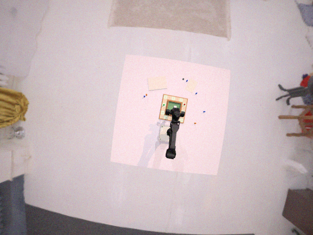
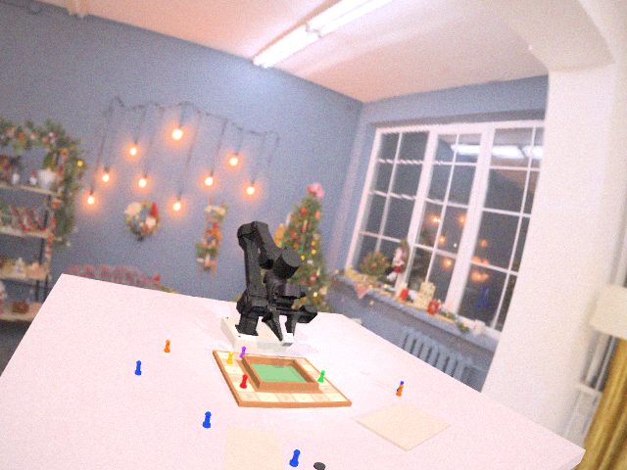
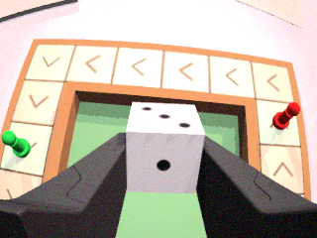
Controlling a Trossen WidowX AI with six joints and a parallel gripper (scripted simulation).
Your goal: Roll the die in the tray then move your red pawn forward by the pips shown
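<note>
The white die is right at my gripper tip. From my gripper tip the other things lie so: red pawn 11 cm to the right, 9 cm below, 7 cm ahead; green tray 11 cm below; green pawn 12 cm to the left, 9 cm below, 2 cm ahead.
</note>
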